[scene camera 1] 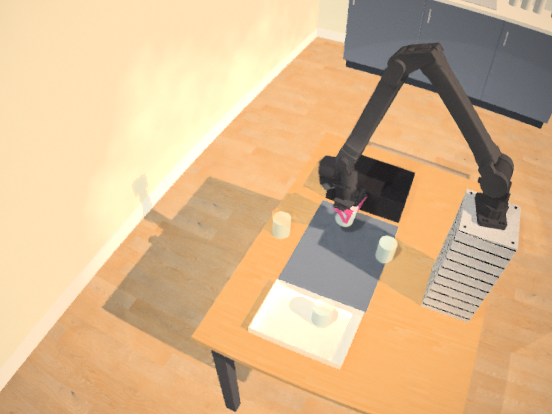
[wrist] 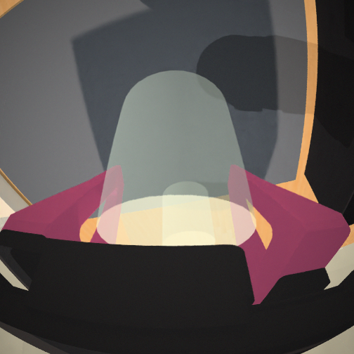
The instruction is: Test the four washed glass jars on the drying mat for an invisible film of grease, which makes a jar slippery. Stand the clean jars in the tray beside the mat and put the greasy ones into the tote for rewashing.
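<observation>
My gripper is shut on a pale clear glass jar, its pink fingers on both sides. The jar is at the end of the grey mat near the black tote; its height above the mat is hard to tell. A second jar stands at the mat's right edge. A third jar stands on the wood left of the mat. A fourth jar stands in the white tray. No grease film is visible.
The wooden table carries the mat, tray and tote. The arm's base stands on a tall light-grey block at the table's right. In the wrist view, a jar shows through the held one.
</observation>
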